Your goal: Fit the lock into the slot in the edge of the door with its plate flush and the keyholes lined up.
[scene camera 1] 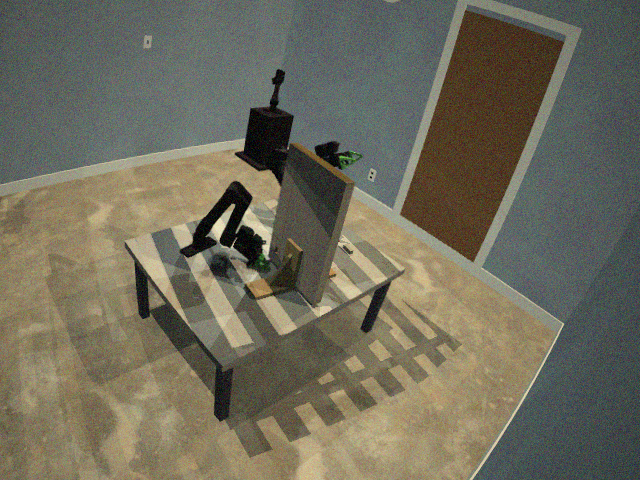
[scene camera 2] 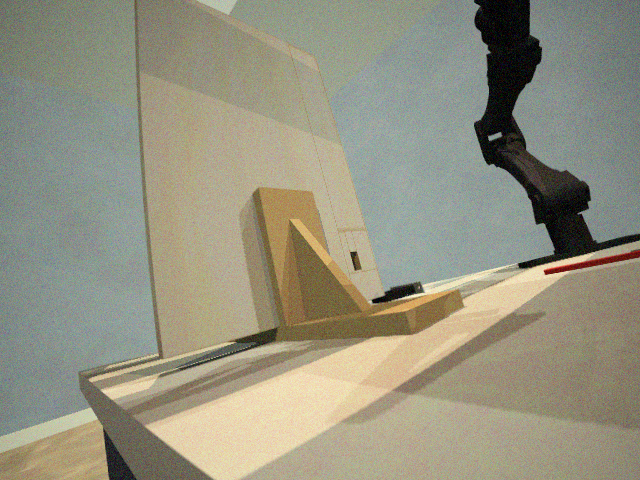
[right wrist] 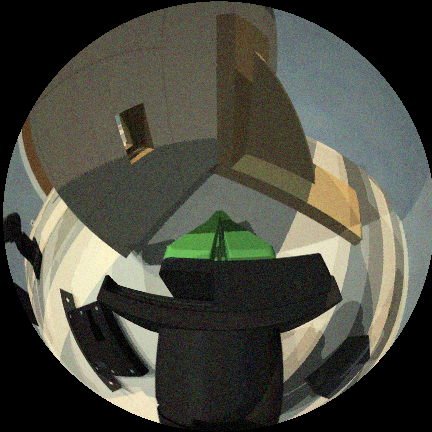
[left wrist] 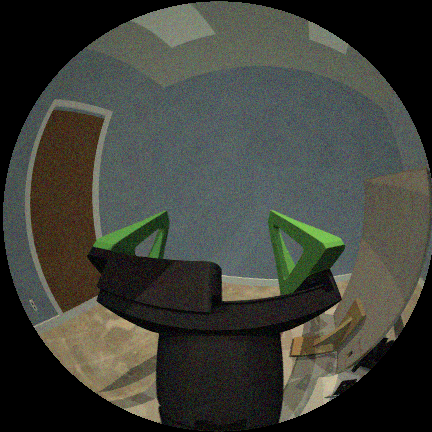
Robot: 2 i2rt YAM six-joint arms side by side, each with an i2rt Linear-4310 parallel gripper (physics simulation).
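Places are measured from the left arm's base along level axes (x ahead, y left, z up), in centimetres.
Pixels of known places: left gripper, fingertip midpoint: (scene camera 1: 358, 158) (left wrist: 218, 215); right gripper, fingertip midpoint: (scene camera 1: 269, 269) (right wrist: 219, 216); left arm's base, link origin: (scene camera 2: 577, 254); right arm's base, link origin: (scene camera 1: 198, 247).
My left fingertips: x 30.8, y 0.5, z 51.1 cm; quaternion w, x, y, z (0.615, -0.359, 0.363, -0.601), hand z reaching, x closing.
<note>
Ahead of a thing's pixels: the offset from my left fingertips to its top centre. "*": to the spot under its first point. Level surfaces: height alone.
The grey door {dx -0.3, dy -46.9, dz +10.4 cm} (scene camera 1: 312, 206) (scene camera 2: 217, 180) (left wrist: 390, 240) (right wrist: 185, 90) stands upright on the table. A rectangular keyhole opening {* dx -12.8, dy -39.7, dz -41.5 cm} (scene camera 2: 355, 260) (right wrist: 134, 131) goes through its face. The black lock {dx -29.1, dy -38.1, dz -48.5 cm} (scene camera 2: 408, 290) (right wrist: 102, 345) lies on the table, apart from the door; its long plate with holes shows in the right wrist view. My right gripper (scene camera 1: 262, 263) (right wrist: 219, 216) is shut and empty, low beside the door and a wooden bracket. My left gripper (scene camera 1: 354, 156) (left wrist: 218, 215) is open and empty, high on the door's other side. The slot in the door's edge is not plainly visible.
Wooden brackets (scene camera 1: 293, 250) (scene camera 2: 286, 204) (left wrist: 357, 317) (right wrist: 226, 100) brace the door, their feet on the striped table {dz -51.1 cm} (scene camera 1: 227, 330) (scene camera 2: 310, 408). A red bar {dx -3.4, dy -5.3, dz -50.5 cm} (scene camera 2: 594, 262) lies at the right in scene camera 2. A small item {dx +9.0, dy -3.0, dz -48.9 cm} (scene camera 1: 347, 249) lies beyond the door.
</note>
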